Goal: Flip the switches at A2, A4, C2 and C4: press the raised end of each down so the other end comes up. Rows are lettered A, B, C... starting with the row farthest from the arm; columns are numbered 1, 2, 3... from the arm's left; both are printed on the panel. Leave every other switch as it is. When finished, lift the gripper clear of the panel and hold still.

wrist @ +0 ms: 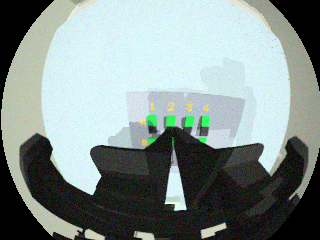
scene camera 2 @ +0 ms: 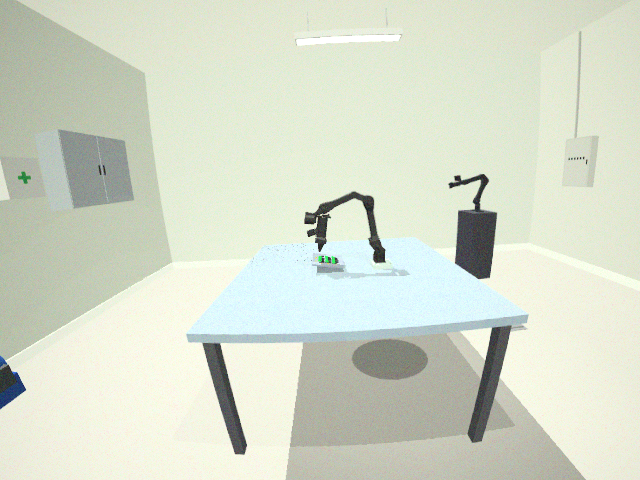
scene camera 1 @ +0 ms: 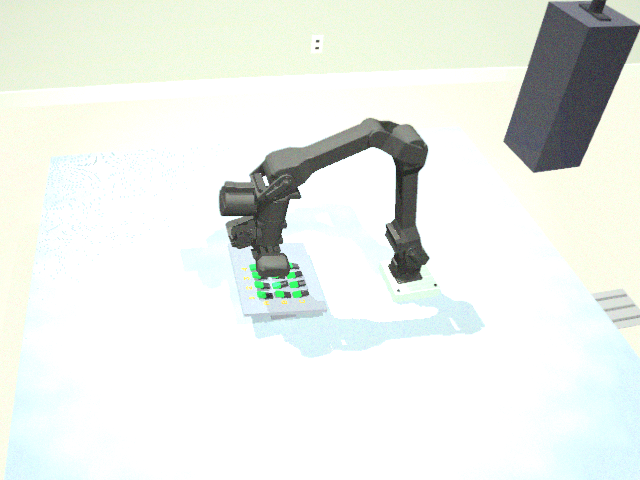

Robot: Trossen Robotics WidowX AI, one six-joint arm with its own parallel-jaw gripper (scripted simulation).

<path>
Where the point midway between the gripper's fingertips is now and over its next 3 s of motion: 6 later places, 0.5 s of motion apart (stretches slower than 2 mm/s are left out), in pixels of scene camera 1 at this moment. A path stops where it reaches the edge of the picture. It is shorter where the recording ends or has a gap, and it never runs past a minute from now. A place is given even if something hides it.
The gripper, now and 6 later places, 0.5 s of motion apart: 259, 270; 258, 280; 258, 283; 258, 283; 258, 284; 258, 284; 262, 258
</path>
